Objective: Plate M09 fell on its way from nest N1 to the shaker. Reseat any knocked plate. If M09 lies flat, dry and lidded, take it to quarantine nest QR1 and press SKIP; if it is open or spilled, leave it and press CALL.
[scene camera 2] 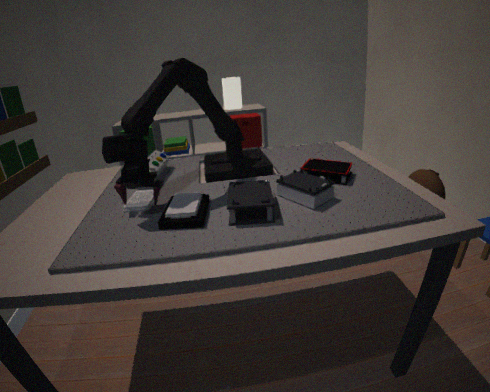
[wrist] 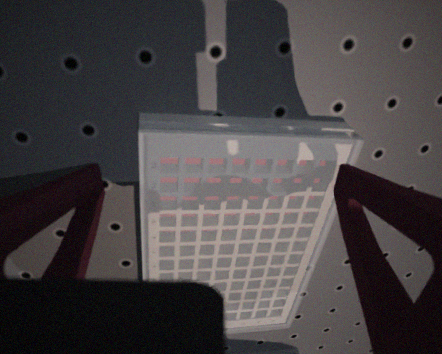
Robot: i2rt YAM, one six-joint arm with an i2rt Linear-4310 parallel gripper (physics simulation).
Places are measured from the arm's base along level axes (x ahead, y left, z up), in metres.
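Where they show: gripper, fingertip midpoint: (scene camera 2: pixel 140 204) (wrist: pixel 219 177); arm's base, link origin: (scene camera 2: pixel 235 159).
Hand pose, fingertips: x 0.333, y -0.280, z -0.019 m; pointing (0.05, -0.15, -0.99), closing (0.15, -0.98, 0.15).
Things, the pixels of their top centre, and the offset from my fingertips. "*": a spot on its surface instead.
- panel with coloured buttons, top centre: (scene camera 2: pixel 151 157) dz +0.073, dx -0.270, dy -0.045 m
- pale plate, top centre: (scene camera 2: pixel 184 202) dz +0.027, dx +0.053, dy +0.161 m
- black nest, top centre: (scene camera 2: pixel 184 205) dz +0.019, dx +0.053, dy +0.161 m
- white box with a dark top, surface spot: (scene camera 2: pixel 305 188) * dz +0.044, dx +0.033, dy +0.505 m
- red-rimmed black holder, top centre: (scene camera 2: pixel 327 164) dz +0.033, dx -0.187, dy +0.618 m
A clear, white-gridded well plate (scene camera 2: pixel 140 199) (wrist: pixel 235 240) is at the left of the mat, under the arm's hand. A clear lid appears to cover it, and pinkish marks show in the rows at one end. No spilled liquid shows around it. My gripper (scene camera 2: pixel 140 194) (wrist: pixel 219 177) is open, with its dark red fingers on either side of the plate. In the wrist view the right fingertip overlaps the plate's edge and a gap shows at the left one. A panel with coloured buttons (scene camera 2: pixel 158 160) stands behind the hand, partly hidden. No labels are readable.
A pale plate (scene camera 2: pixel 184 205) sits on a black nest (scene camera 2: pixel 183 222) right of the gripper. Further right are a dark raised stand (scene camera 2: pixel 251 194), a white box with a dark top (scene camera 2: pixel 305 188) and a red-rimmed black holder (scene camera 2: pixel 327 167). The arm's base (scene camera 2: pixel 237 165) is behind them.
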